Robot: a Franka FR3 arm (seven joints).
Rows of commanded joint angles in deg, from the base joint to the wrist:
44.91 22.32 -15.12 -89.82 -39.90 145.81 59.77
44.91 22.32 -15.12 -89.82 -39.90 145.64 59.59
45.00 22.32 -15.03 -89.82 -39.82 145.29 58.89
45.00 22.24 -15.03 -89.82 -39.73 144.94 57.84
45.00 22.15 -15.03 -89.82 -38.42 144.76 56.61
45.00 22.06 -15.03 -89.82 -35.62 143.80 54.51
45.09 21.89 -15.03 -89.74 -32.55 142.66 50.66
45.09 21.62 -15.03 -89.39 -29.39 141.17 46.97
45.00 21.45 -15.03 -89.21 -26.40 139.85 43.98
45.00 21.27 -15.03 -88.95 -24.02 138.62 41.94
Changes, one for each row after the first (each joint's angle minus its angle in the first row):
0.00 0.00 0.00 0.00 0.00 -0.17 -0.18
0.09 0.00 0.09 0.00 0.08 -0.52 -0.88
0.09 -0.08 0.09 0.00 0.17 -0.87 -1.93
0.09 -0.17 0.09 0.00 1.48 -1.05 -3.16
0.09 -0.26 0.09 0.00 4.28 -2.01 -5.26
0.18 -0.43 0.09 0.08 7.35 -3.15 -9.11
0.18 -0.70 0.09 0.43 10.51 -4.64 -12.80
0.09 -0.87 0.09 0.61 13.50 -5.96 -15.79
0.09 -1.05 0.09 0.87 15.88 -7.19 -17.83

